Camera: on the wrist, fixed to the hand. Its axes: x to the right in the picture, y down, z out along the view.
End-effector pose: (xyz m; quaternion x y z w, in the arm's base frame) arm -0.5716 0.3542 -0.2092 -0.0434 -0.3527 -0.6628 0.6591
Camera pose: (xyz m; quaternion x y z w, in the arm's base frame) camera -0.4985 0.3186 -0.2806 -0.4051 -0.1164 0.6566 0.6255
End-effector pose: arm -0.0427 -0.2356 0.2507 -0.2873 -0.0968 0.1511 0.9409
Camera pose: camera -0.0383 -0.2676 0.1475 0.0177 -0.1459 -0.9830 0.1103
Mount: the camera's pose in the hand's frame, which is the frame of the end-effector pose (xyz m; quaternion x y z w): -0.0166 0.0326 -0.1018 0.0689 -0.1531 0.9852 0.0357
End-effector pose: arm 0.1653 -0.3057 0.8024 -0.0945 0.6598 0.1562 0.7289
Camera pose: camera 0.0576 -0.3120 0.8097 -0.7208 -0.0158 -0.6927 0.0203
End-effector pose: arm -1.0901 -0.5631 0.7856 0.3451 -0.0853 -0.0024 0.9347
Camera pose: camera -1.0918 -0.4716 0.7280 0.0077 0.4863 -0.8738 0.0011
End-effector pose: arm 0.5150 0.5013 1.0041 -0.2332 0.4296 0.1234 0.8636
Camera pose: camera 0.4219 0.4774 0.9545 -0.4933 -0.1214 -0.8613 0.0089
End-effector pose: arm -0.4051 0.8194 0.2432 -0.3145 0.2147 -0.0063 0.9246
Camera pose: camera -0.4650 0.7891 0.1584 0.2630 0.1755 0.9440 0.0938
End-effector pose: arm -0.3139 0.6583 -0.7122 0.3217 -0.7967 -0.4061 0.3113
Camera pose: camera -0.2353 0.6406 -0.6400 -0.8141 -0.4210 0.2978 0.2670
